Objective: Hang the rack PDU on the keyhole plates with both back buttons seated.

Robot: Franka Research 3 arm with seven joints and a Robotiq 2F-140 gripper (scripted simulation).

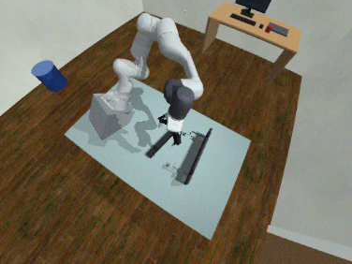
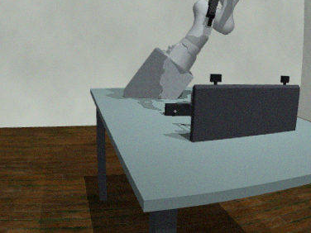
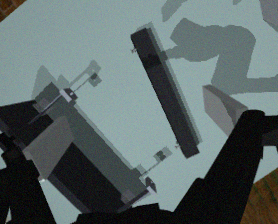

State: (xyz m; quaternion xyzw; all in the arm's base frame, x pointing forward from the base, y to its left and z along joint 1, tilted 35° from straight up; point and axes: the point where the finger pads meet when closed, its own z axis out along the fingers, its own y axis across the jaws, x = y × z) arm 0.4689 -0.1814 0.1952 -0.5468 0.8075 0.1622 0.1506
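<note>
Right now my hand is 50 mm past the rack PDU, 50 mm to the right of it and 320 mm above it. The rest, counted from my hand: dark mounting panel: 240 mm ahead, 80 mm to the left, 260 mm below.
</note>
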